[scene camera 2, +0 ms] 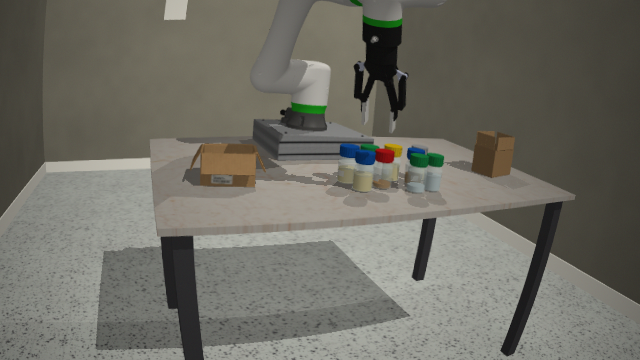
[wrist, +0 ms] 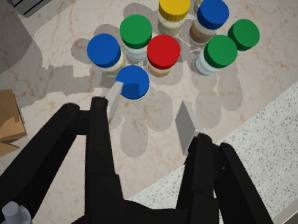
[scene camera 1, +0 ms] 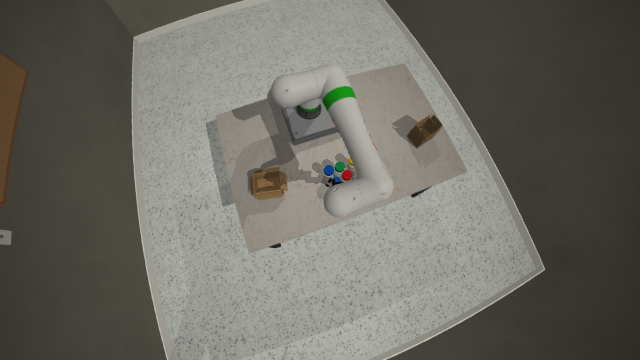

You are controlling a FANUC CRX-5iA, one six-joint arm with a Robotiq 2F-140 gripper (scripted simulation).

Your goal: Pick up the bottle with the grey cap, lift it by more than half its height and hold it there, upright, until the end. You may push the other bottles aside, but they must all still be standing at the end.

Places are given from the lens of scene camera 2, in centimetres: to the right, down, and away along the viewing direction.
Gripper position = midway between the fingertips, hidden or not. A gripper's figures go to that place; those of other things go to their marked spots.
gripper (scene camera 2: 378, 126): 15, -14, 116
cardboard box (scene camera 2: 490, 160): 62, -7, 152
